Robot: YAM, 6 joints.
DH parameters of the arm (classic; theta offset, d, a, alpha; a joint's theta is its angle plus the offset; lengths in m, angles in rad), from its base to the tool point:
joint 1: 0 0.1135 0.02 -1.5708
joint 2: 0 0 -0.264 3.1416
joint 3: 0.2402 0 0.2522 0
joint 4: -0.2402 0 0.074 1.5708
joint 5: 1.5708 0 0 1.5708
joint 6: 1.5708 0.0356 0 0
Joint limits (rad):
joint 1: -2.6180..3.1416
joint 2: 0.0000..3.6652
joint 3: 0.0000..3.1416
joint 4: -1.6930..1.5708
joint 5: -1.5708..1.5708
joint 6: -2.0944..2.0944
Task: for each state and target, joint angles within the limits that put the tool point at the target. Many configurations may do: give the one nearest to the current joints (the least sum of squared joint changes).
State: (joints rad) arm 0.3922 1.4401 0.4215 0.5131 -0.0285 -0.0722
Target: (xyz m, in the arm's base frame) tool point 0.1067 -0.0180 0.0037
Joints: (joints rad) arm -0.1266 1.8850 0.0542 0.3655 0.1233 -0.0722
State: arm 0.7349 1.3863 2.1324 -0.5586 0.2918 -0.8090
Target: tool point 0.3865 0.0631 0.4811
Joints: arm 0.1910 1.7620 2.0655 -0.5096 0.3266 -0.8090
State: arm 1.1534 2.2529 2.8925 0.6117 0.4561 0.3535
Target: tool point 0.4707 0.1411 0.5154
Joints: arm 0.3234 2.4252 2.8029 0.5148 0.4599 0.3535
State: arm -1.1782 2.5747 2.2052 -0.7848 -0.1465 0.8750
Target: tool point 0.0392 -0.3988 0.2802
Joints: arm -1.4836 1.9769 1.8575 -1.2109 -0.1214 0.8750
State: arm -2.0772 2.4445 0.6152 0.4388 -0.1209 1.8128
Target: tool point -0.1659 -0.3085 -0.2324
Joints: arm -2.0743 3.1184 1.4036 0.5389 -0.1000 1.8128
